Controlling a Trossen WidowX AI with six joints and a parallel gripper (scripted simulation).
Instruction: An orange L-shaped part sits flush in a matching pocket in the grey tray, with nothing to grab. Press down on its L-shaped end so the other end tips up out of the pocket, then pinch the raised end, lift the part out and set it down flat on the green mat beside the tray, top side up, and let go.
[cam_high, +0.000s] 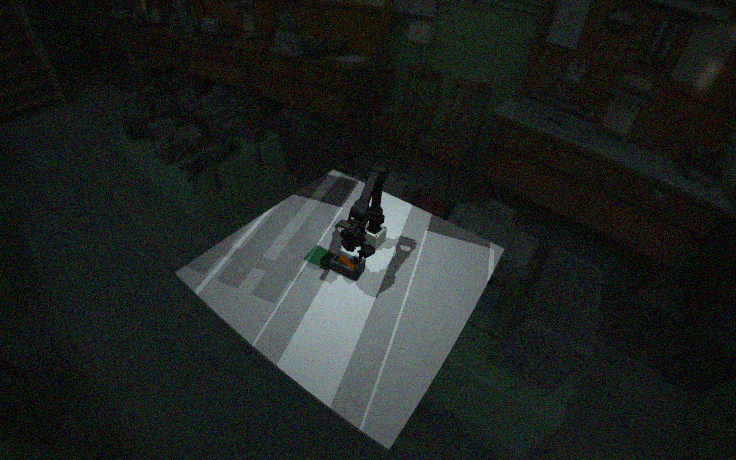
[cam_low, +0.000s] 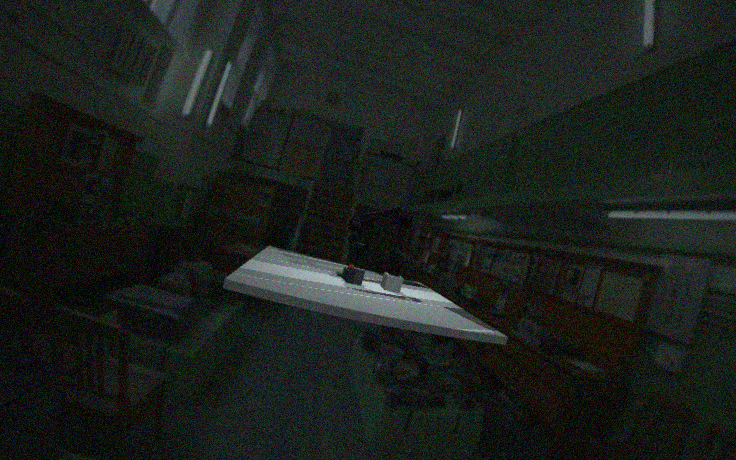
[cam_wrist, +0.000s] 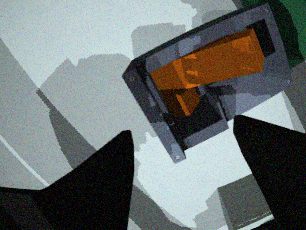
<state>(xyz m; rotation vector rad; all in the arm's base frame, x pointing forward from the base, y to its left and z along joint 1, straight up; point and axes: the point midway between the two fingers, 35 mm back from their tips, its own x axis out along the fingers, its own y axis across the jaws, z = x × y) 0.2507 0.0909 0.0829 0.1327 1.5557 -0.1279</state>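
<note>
My gripper tip is 1 cm past the orange L-shaped part, 3 cm to the left of it and 10 cm above it. The rest, counted from my gripper tip: green mat 3 cm ahead, 20 cm to the right, 16 cm below.
</note>
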